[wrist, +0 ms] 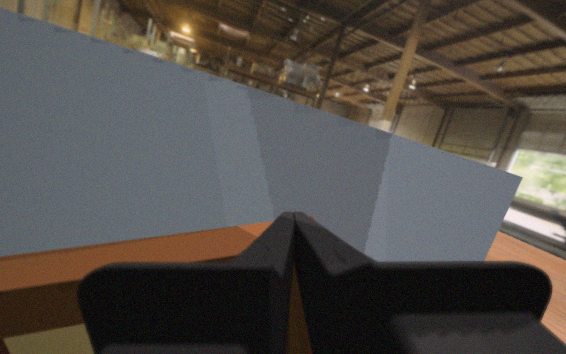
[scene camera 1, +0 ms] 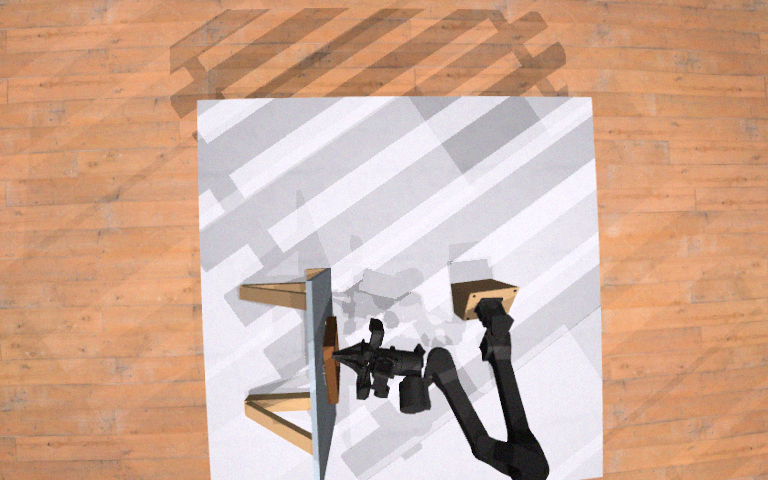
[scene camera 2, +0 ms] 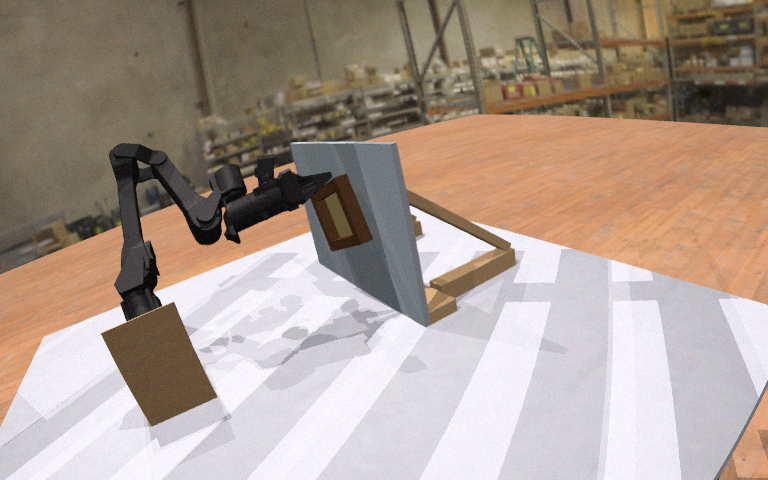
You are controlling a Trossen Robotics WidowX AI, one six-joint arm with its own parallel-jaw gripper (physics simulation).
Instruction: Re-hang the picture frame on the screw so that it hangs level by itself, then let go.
gripper: wrist 292, 221; scene camera 1; scene camera 2
brown picture frame: wrist; scene camera 1 330, 344; scene camera 2
same spot on brown picture frame: (wrist: 46, 283) = (scene camera 2: 317, 191)
same spot on gripper: (scene camera 1: 354, 356) = (scene camera 2: 306, 176)
